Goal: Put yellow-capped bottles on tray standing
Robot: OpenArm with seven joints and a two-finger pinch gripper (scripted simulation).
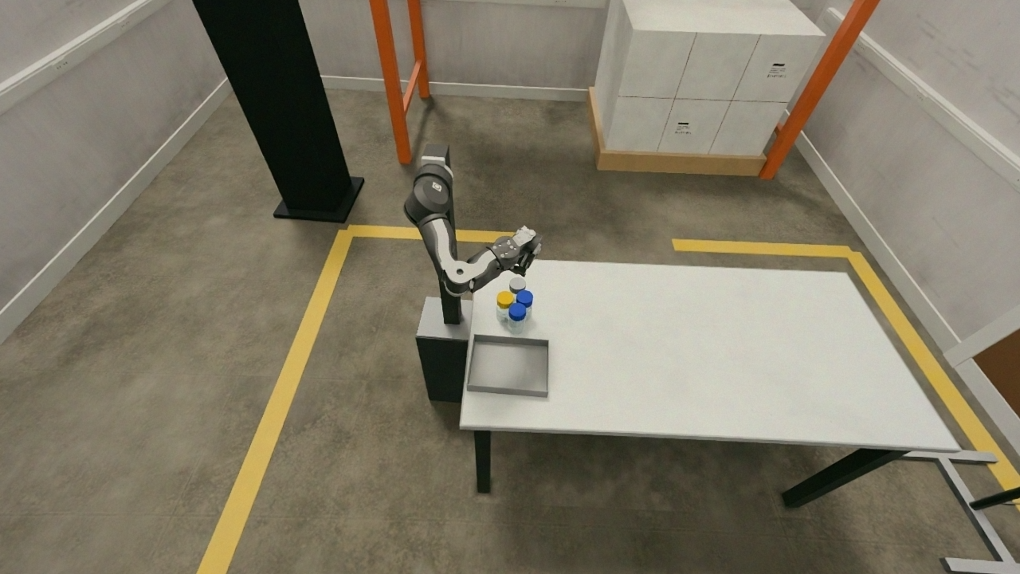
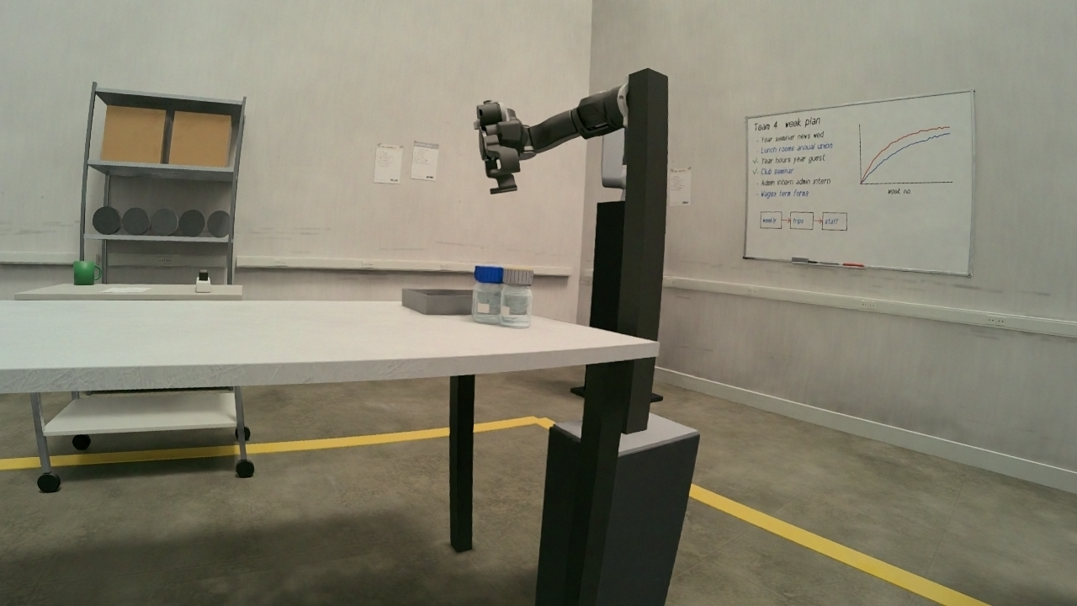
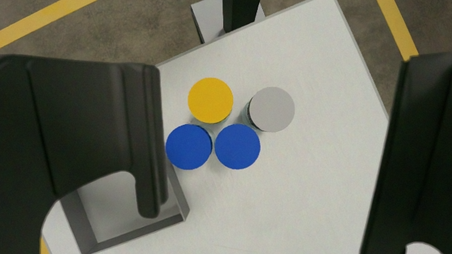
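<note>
The yellow-capped bottle is 22 cm below my hand, 5 cm behind it and 1 cm to the right of it. Also, from my hand: grey tray 26 cm below, 20 cm to the right, 2 cm behind; grey-capped bottle 22 cm below, 6 cm to the left, 1 cm behind.
</note>
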